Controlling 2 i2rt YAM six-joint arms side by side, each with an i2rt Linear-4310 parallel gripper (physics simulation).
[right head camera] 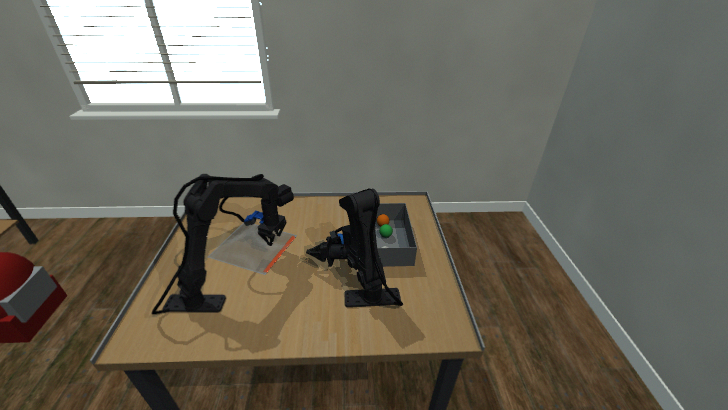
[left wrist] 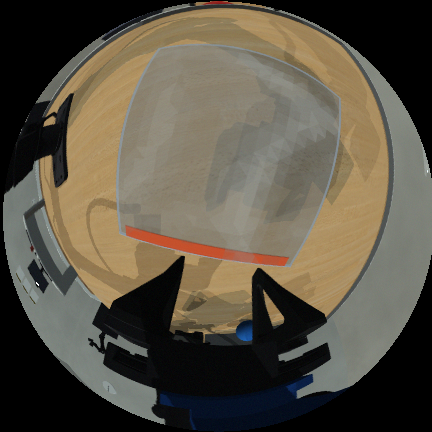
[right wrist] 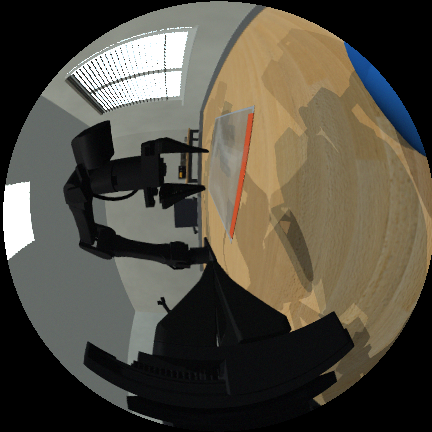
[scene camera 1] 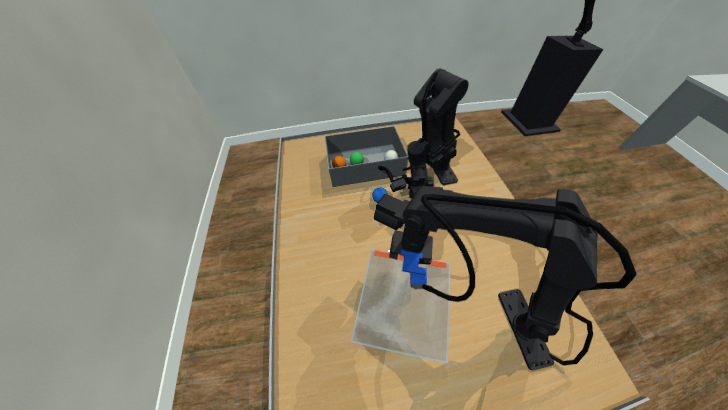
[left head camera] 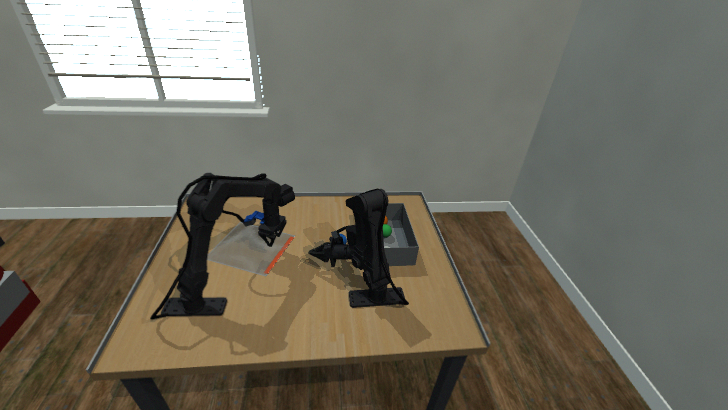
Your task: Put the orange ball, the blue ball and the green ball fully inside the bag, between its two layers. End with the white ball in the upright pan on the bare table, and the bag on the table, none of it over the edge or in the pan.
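Observation:
The clear bag (left head camera: 231,252) (right head camera: 234,252) (scene camera 1: 397,315) (left wrist: 170,150) (right wrist: 225,170) lies flat, with an orange strip along the edge facing the pan. My left gripper (left head camera: 275,238) (scene camera 1: 410,258) (left wrist: 220,267) is partly open and empty, pointing down above the strip edge. My right gripper (left head camera: 309,252) (right head camera: 307,252) (right wrist: 211,266) is shut and empty, low between bag and pan. The blue ball (scene camera 1: 379,194) (left wrist: 244,331) (right wrist: 392,102) rests on the table beside the pan. The orange ball (right head camera: 383,220) (scene camera 1: 339,161), green ball (right head camera: 386,230) (scene camera 1: 356,158) and white ball (scene camera 1: 391,155) are in the pan.
The grey pan (left head camera: 402,256) (right head camera: 399,256) (scene camera 1: 366,176) stands upright on the table, behind my right arm in the head views. My right arm partly hides the blue ball there. A raised rim (scene camera 1: 275,224) runs along the table's far side.

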